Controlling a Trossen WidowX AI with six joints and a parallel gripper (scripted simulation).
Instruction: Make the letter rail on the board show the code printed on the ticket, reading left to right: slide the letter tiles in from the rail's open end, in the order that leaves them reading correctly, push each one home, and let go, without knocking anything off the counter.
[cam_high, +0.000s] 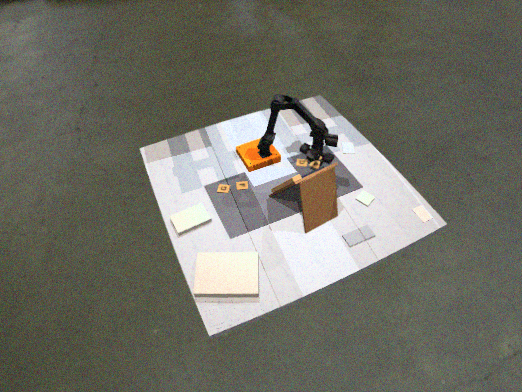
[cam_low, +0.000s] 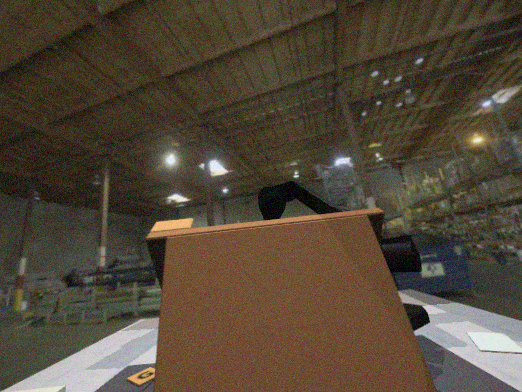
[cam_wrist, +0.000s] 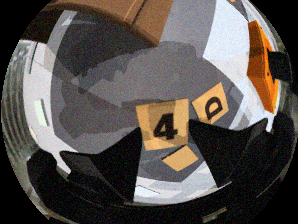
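Right now the white ticket is 17 cm to the right of my gripper tip, 11 cm ahead of it and 5 cm above it. Also, from my gripper tip: dark mat 23 cm to the right, 3 cm below, 1 cm ahead; then grey plate 50 cm ahead, 6 cm to the right, 3 cm below.
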